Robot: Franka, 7 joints.
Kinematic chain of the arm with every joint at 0, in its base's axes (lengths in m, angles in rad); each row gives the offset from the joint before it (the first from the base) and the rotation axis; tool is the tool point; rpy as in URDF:
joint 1: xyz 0 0 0.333 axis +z
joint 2: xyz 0 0 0 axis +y
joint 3: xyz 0 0 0.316 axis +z
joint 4: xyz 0.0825 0 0 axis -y
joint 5: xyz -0.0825 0 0.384 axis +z
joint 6: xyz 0 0 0 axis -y
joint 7: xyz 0.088 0 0 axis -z
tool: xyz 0 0 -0.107 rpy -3.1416 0 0
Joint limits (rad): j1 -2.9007..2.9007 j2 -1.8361..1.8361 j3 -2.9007..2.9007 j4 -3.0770..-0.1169 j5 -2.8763..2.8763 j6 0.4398..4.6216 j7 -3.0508..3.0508
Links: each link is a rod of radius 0.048 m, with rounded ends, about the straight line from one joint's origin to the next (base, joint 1, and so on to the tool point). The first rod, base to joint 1, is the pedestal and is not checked.
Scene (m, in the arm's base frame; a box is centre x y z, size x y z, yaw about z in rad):
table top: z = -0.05
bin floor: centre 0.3 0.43 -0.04 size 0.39 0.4 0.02 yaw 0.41
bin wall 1: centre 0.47 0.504 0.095 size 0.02 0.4 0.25 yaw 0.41
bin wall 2: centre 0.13 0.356 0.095 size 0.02 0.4 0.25 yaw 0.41
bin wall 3: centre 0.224 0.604 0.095 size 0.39 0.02 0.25 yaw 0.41
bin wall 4: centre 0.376 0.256 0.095 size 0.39 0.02 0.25 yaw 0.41
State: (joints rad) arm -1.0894 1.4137 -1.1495 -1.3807 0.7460 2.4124 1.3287
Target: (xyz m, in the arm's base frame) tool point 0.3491 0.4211 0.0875
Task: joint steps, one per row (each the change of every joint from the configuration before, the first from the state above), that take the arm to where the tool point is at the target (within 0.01 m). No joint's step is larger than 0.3 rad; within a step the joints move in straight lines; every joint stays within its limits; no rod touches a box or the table.
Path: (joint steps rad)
1: -0.2542 -0.1974 -0.2335 -0.0795 0.0457 0.0239 0.0306
2: -0.2542 -0.1974 -0.2336 -0.0795 0.0456 0.0239 0.0307
3: -0.2542 -0.1974 -0.2335 -0.0795 0.0457 0.0239 0.0306
4: -0.2541 -0.1974 -0.2336 -0.0795 0.0456 0.0239 0.0307
5: -0.0779 -0.2597 -0.1634 -0.0781 -0.0266 0.0163 -0.0245
6: -0.0778 -0.2598 -0.1634 -0.0781 -0.0266 0.0163 -0.0245
7: -0.0779 -0.2597 -0.1634 -0.0782 -0.0266 0.0163 -0.0246
8: -0.0778 -0.2598 -0.1634 -0.0781 -0.0267 0.0162 -0.0245
9: -0.0779 -0.2597 -0.1634 -0.0781 -0.0266 0.0163 -0.0245

